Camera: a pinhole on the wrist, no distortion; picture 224 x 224 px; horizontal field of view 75.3 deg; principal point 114.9 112.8 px. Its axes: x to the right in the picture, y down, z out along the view. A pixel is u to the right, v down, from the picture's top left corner.
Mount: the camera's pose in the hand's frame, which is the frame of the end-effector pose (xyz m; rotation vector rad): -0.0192 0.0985 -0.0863 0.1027 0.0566 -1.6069
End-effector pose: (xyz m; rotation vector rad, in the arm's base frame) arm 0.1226 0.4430 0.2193 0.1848 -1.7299 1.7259
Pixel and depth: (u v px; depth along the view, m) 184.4 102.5 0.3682
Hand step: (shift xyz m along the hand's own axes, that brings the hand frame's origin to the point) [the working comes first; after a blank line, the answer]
In the camera's frame: 0.1763 -0.0261 0.3682

-0.0631 -0.1126 0.2613
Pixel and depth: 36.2 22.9 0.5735
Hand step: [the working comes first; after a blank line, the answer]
In the camera's frame: -0.3109 -0.3551 0.5735

-0.3805 0.3640 0.5058
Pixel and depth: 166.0 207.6 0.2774
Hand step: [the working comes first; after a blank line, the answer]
In the camera's frame: 0.0976 0.1811 0.2774

0.1496 -0.0334 0.1846
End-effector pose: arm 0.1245 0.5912 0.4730 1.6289 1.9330 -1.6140
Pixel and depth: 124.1 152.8 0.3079
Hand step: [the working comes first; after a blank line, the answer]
In the camera's frame: 0.0195 0.0848 0.3079

0.0553 0.0450 0.2202
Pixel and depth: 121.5 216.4 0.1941
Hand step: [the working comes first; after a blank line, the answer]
In the camera's frame: 0.0088 0.1385 0.1941

0.1128 0.0649 0.1096
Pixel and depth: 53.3 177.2 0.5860
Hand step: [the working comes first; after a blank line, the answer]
In the camera's frame: -0.2487 0.2600 0.5860

0.2313 0.2769 0.5287
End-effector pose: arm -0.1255 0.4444 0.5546 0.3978 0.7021 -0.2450
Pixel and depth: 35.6 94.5 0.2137
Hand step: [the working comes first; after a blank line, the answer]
In the camera's frame: -0.1167 -0.0269 0.2137

-0.0485 0.1942 0.1373
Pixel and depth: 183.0 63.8 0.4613
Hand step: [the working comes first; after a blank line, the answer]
In the camera's frame: 0.2164 -0.1557 0.4613

-0.1969 -0.1568 0.3463
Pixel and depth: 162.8 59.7 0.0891
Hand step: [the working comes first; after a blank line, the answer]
In the camera's frame: 0.0294 -0.0326 0.0891

-0.0556 0.0616 -0.0016
